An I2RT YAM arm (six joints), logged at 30 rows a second.
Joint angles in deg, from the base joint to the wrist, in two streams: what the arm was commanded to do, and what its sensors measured. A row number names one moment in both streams.
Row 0, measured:
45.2, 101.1, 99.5, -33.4, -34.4, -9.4
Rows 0 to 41, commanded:
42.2, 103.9, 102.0, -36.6, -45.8, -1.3
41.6, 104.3, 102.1, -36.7, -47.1, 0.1
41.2, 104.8, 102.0, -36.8, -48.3, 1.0
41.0, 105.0, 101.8, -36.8, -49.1, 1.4
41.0, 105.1, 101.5, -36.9, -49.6, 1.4
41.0, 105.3, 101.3, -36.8, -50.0, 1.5
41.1, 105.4, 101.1, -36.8, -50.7, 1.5
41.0, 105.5, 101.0, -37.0, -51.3, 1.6
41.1, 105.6, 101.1, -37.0, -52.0, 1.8
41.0, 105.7, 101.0, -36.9, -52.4, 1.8
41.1, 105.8, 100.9, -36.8, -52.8, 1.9
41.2, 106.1, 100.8, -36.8, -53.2, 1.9
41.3, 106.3, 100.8, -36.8, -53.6, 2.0
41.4, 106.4, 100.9, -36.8, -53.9, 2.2
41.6, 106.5, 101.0, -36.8, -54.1, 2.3
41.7, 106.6, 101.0, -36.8, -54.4, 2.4
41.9, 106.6, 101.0, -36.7, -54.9, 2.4
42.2, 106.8, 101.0, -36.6, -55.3, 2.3
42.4, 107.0, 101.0, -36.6, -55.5, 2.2
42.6, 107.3, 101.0, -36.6, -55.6, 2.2
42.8, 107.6, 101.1, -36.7, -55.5, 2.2
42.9, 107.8, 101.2, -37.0, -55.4, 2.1
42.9, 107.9, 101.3, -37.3, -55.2, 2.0
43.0, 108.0, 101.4, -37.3, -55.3, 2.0
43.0, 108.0, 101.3, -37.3, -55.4, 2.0
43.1, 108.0, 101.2, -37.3, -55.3, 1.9
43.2, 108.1, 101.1, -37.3, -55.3, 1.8
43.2, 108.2, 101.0, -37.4, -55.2, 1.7
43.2, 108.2, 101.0, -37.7, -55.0, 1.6
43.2, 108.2, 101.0, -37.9, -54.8, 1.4
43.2, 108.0, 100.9, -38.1, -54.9, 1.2
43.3, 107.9, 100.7, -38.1, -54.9, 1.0
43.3, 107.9, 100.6, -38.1, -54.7, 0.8
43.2, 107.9, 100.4, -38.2, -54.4, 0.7
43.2, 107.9, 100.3, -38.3, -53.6, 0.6
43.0, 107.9, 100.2, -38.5, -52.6, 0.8
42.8, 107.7, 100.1, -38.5, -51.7, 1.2
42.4, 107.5, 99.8, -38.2, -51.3, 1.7
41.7, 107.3, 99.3, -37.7, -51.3, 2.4
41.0, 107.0, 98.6, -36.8, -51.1, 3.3
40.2, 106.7, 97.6, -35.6, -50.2, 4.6
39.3, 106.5, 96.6, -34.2, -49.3, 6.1
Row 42, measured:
41.7, 107.4, 99.2, -36.4, -52.2, 2.2
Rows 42 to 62, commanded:
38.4, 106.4, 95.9, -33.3, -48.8, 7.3
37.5, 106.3, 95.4, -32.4, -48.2, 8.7
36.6, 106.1, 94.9, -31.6, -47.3, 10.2
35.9, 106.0, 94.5, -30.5, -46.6, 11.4
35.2, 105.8, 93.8, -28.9, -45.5, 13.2
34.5, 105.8, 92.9, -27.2, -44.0, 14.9
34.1, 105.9, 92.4, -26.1, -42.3, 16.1
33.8, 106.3, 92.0, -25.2, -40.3, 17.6
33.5, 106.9, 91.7, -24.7, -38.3, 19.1
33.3, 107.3, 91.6, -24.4, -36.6, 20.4
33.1, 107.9, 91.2, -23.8, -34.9, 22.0
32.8, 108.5, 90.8, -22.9, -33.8, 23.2
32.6, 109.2, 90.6, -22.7, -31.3, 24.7
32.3, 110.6, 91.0, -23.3, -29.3, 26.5
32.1, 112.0, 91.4, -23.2, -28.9, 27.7
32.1, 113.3, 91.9, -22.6, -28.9, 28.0
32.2, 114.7, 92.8, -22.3, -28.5, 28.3
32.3, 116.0, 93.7, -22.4, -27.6, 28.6
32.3, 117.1, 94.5, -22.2, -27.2, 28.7
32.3, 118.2, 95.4, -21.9, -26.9, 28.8
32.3, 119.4, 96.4, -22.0, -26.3, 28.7
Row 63, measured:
32.6, 116.7, 92.6, -23.0, -30.0, 26.4
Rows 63 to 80, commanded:
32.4, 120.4, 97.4, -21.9, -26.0, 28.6
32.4, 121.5, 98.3, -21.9, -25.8, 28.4
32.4, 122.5, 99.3, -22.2, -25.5, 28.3
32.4, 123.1, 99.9, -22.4, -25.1, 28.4
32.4, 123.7, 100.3, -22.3, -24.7, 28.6
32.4, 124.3, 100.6, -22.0, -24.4, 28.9
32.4, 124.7, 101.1, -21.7, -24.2, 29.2
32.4, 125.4, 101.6, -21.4, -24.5, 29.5
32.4, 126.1, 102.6, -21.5, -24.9, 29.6
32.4, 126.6, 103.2, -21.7, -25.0, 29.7
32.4, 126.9, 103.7, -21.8, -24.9, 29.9
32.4, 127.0, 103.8, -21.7, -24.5, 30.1
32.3, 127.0, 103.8, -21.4, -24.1, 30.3
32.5, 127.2, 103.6, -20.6, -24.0, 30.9
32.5, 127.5, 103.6, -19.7, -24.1, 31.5
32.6, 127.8, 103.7, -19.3, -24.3, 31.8
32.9, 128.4, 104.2, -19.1, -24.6, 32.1
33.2, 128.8, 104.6, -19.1, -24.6, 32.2
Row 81, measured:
32.6, 126.7, 101.8, -20.7, -25.2, 30.8
